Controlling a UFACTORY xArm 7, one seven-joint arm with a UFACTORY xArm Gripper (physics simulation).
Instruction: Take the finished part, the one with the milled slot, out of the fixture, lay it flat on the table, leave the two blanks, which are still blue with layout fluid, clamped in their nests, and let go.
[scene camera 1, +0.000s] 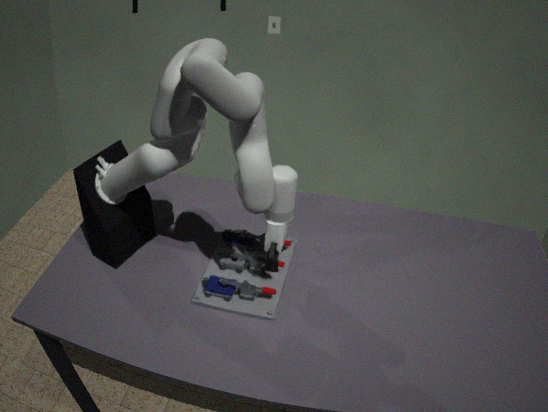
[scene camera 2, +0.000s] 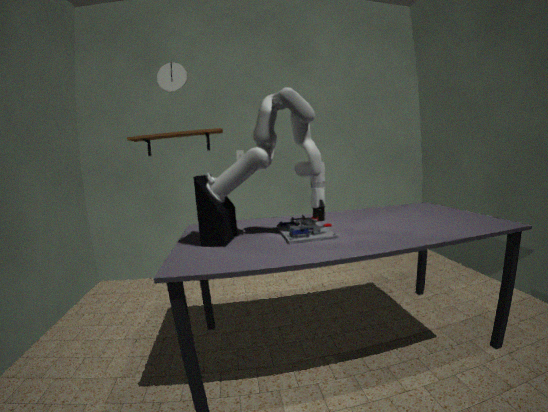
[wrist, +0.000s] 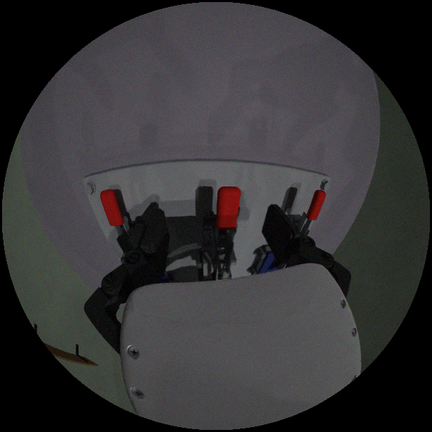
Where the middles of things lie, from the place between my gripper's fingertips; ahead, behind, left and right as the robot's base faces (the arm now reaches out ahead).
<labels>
I see the fixture plate (scene camera 1: 258, 308) 8 cm behind my hand, 5 cm below it and 1 cm to the left of it.
</labels>
